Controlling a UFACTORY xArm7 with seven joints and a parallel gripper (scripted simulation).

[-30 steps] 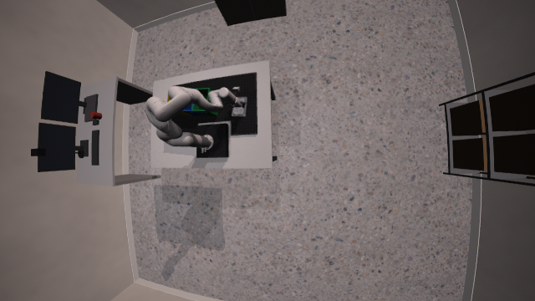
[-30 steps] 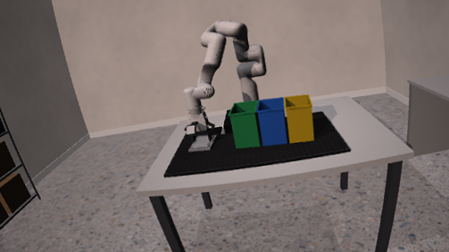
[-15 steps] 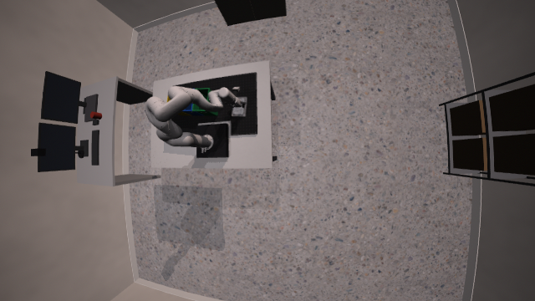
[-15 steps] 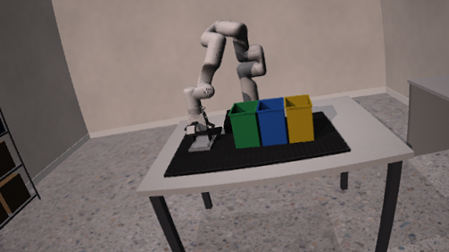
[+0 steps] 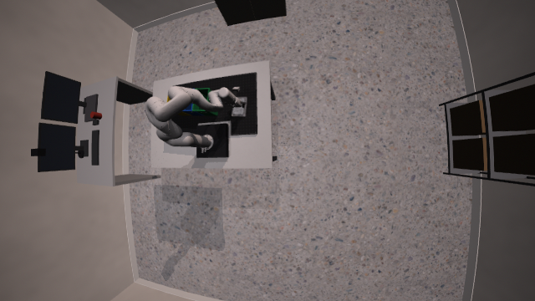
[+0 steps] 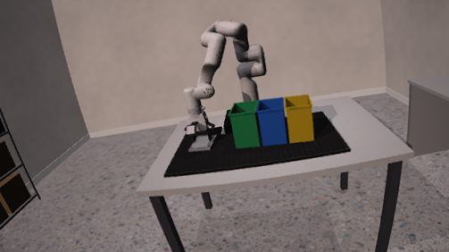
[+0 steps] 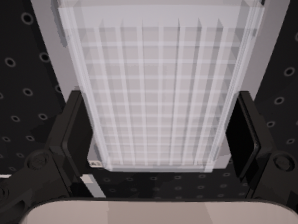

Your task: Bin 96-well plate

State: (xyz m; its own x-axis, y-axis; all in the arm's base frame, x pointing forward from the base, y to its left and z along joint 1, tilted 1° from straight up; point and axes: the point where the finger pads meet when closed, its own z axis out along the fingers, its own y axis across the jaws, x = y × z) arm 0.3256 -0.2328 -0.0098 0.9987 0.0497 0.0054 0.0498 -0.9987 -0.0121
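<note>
Right now the grey plate nest is 20 mm below my hand. Also, from my hand: 96-well plate 10 mm below; green bin 250 mm to the left, 60 mm above, 10 mm behind; blue bin 380 mm to the left, 60 mm above, 10 mm behind.
</note>
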